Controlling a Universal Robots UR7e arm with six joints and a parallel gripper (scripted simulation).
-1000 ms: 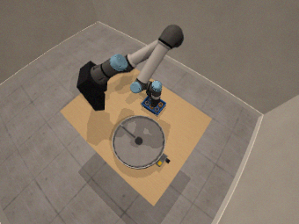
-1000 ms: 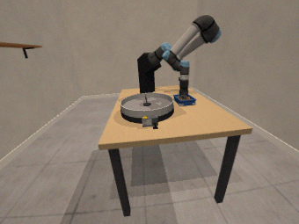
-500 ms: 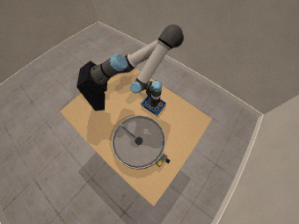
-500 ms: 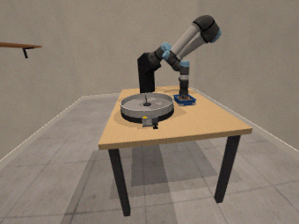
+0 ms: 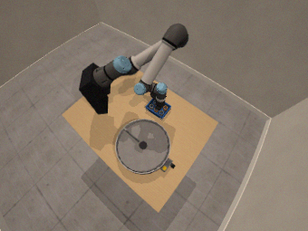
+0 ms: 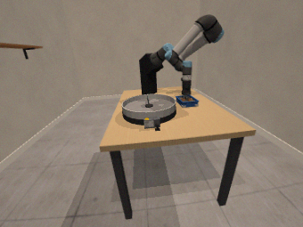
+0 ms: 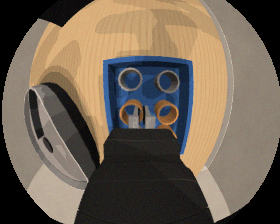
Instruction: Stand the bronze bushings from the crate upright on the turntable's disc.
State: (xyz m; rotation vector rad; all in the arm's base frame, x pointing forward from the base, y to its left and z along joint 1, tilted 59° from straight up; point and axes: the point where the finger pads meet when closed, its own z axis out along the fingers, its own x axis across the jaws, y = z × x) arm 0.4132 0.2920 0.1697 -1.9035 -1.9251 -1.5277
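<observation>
Now: the blue crate 10 mm to the left of my hand and 20 mm below it. Also, from my hand: grey turntable disc 220 mm ahead, 280 mm to the right, 10 mm above.
</observation>
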